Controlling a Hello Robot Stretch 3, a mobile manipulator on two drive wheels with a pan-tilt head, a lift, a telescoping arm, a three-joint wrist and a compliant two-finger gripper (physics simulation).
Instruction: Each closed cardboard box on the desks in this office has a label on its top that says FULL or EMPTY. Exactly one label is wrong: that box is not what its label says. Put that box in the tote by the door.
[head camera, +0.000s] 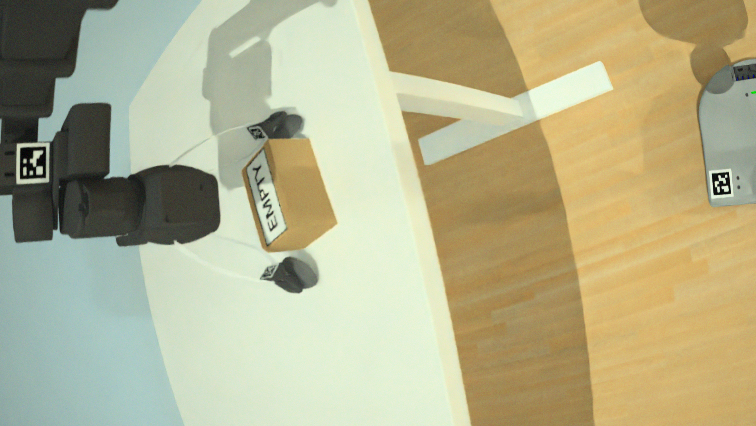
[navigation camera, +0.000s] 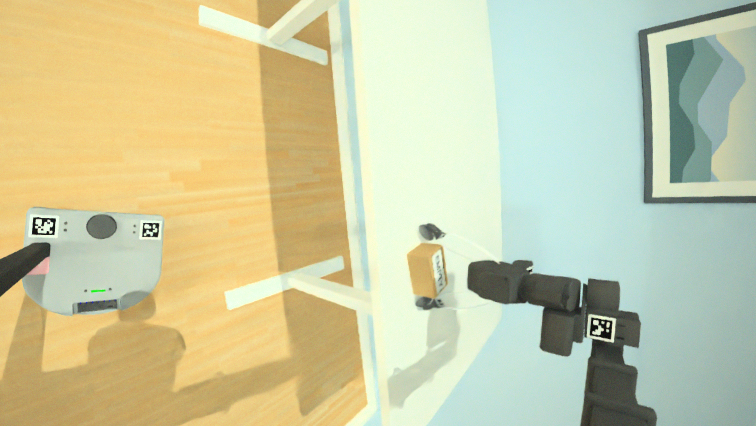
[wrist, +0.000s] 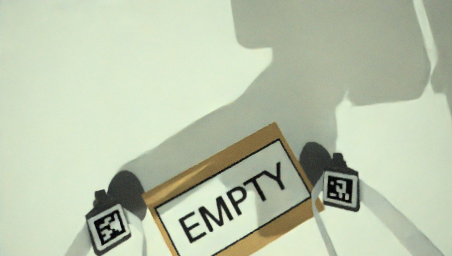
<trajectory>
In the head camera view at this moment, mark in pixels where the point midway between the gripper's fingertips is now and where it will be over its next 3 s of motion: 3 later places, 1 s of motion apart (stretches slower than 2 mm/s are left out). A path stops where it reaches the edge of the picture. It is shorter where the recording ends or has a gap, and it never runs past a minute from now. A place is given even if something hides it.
My gripper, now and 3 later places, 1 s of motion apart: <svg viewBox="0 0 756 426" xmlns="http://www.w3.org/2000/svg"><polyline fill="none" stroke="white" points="297,200 286,198 296,197 292,195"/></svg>
</trajectory>
